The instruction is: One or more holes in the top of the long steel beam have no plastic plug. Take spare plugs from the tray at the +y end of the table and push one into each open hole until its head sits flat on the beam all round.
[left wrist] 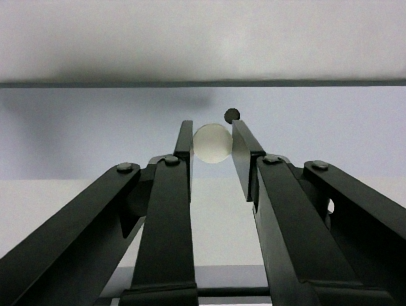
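Observation:
The steel beam (pixel 125 135) runs across the left wrist view as a wide pale lavender band. A dark round open hole (pixel 232 114) shows in its top, just beyond the right-hand fingertip. My left gripper (pixel 212 137) is shut on a white plastic plug (pixel 212 145), whose round head faces the camera between the fingertips. The plug appears nearer the camera than the beam, a little left of and below the hole in the view. Its underside is hidden, and the gap to the beam cannot be judged. The tray and my right gripper do not show.
A pale grey surface (pixel 300 40) lies beyond the beam, with a dark narrow line along the beam's far edge. A whitish surface (pixel 225 225) lies on the near side, partly behind the fingers. A soft shadow falls on the left part of the beam.

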